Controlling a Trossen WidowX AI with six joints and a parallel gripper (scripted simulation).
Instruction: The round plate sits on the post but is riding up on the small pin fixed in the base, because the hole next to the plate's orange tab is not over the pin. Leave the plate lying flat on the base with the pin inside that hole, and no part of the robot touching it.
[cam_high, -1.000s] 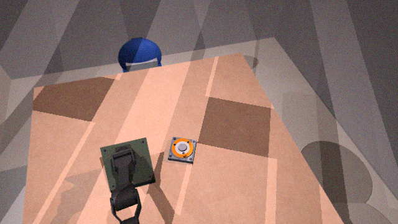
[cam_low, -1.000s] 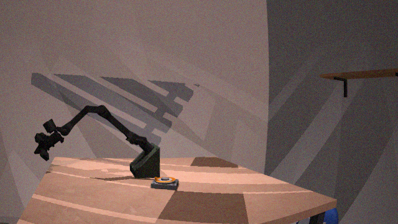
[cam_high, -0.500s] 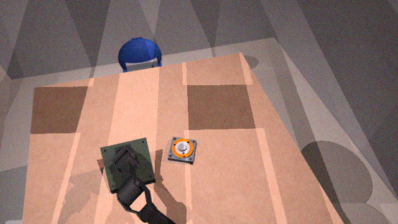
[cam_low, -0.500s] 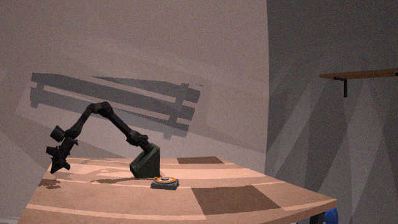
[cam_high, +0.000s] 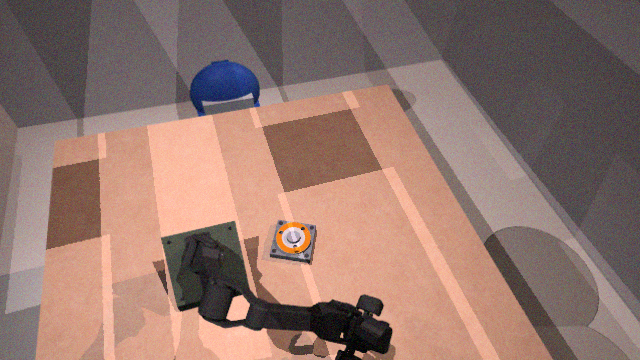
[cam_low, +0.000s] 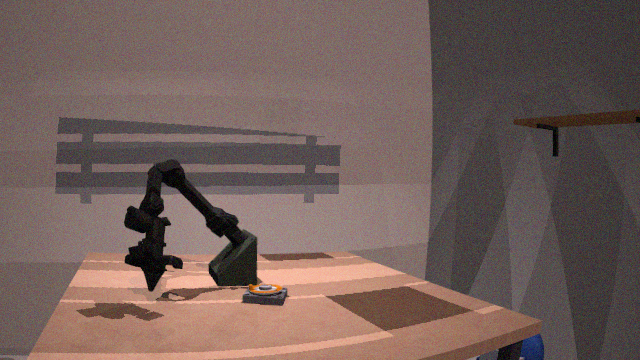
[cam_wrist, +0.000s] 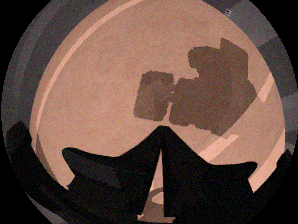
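Now: gripper tip 100 mm past the round plate, 350 mm to the right of it and 20 mm above it. Also, from my gripper tip: base: 100 mm behind, 370 mm to the left, 40 mm below.
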